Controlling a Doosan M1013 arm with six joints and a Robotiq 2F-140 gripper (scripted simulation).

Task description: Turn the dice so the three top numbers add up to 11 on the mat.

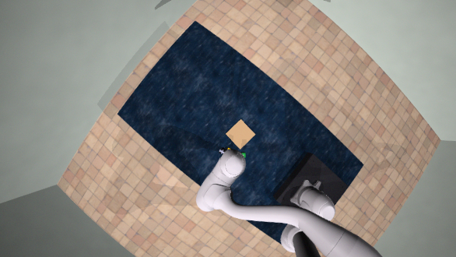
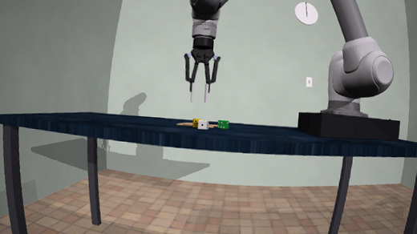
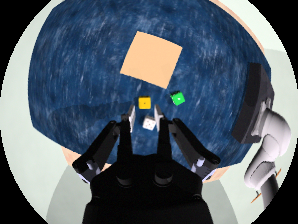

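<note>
My gripper is now 11 cm above the yellow die. Also, from my hand: white die (11 cm below, 6 cm to the left, 3 cm behind); then green die (11 cm below, 9 cm behind, 3 cm to the right); then tan mat (13 cm to the right, 12 cm below).
</note>
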